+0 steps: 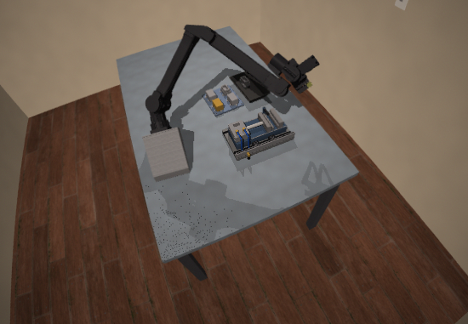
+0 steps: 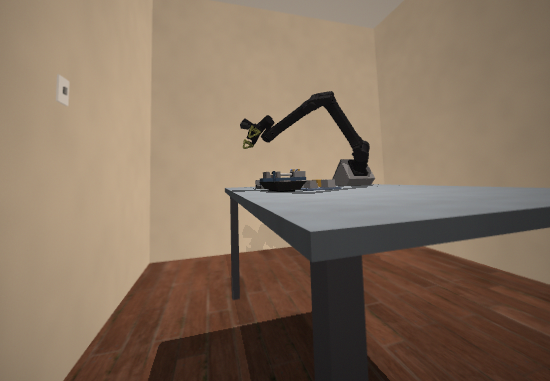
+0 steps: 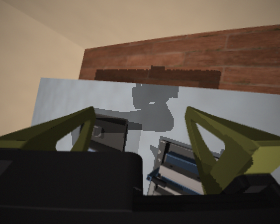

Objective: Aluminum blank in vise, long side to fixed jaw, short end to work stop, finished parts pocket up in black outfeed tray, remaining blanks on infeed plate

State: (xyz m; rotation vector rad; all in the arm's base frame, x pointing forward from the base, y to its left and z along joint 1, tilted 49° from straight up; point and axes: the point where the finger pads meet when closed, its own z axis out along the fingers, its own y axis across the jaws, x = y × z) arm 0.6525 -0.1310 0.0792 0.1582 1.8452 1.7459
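Now: hand 35 cm past the yellow brass blank, 19 cm to the right of it and 24 cm above it. Also, from my hand: blue vise base: 21 cm behind, 5 cm to the right, 23 cm below.
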